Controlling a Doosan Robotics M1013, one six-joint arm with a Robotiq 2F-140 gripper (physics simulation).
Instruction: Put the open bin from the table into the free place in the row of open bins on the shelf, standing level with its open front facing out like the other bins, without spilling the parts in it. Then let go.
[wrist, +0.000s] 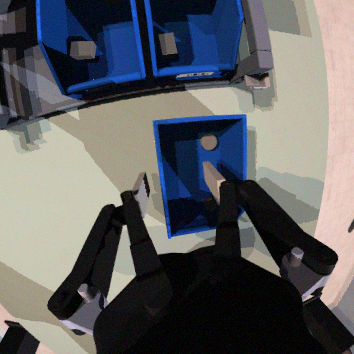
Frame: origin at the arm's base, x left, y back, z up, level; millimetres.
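Where they show: gripper, fingertip midpoint: (175, 176).
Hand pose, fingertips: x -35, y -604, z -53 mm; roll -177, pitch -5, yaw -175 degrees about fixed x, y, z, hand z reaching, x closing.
Things, the pixels of their top centre, and the offset from my fingertips. "spot": a spot on its surface instead. Level surfaces: height alone.
- blue open bin at a spot on its surface: (191, 175) spot: dz -38, dx -30, dy +14 mm
- shelf at a spot on its surface: (257, 37) spot: dz +44, dx -95, dy -156 mm
- pale table at its surface level: dz -41 mm
- foot at a spot on its surface: (257, 81) spot: dz +14, dx -111, dy -115 mm
A blue open bin (191, 175) stands on the table, with a round tan part near its far end and a darker round part partly hidden behind the right finger. My gripper (175, 176) is open, with nothing between its fingers. It hangs above the bin; the left finger pad shows outside the bin's left wall and the right pad shows over the bin's inside. Two blue bins (117, 50) (200, 47) stand side by side on the shelf (257, 37) at the top, each with a small grey-tan block in it. A space on the shelf shows left of them.
The pale table (75, 200) lies under the bin and in front of the shelf. The shelf's right post and foot (257, 81) stand beyond the bin, to its upper right. The table's curved right edge borders a pinkish floor (340, 125). A dark object (19, 340) shows at the lower left.
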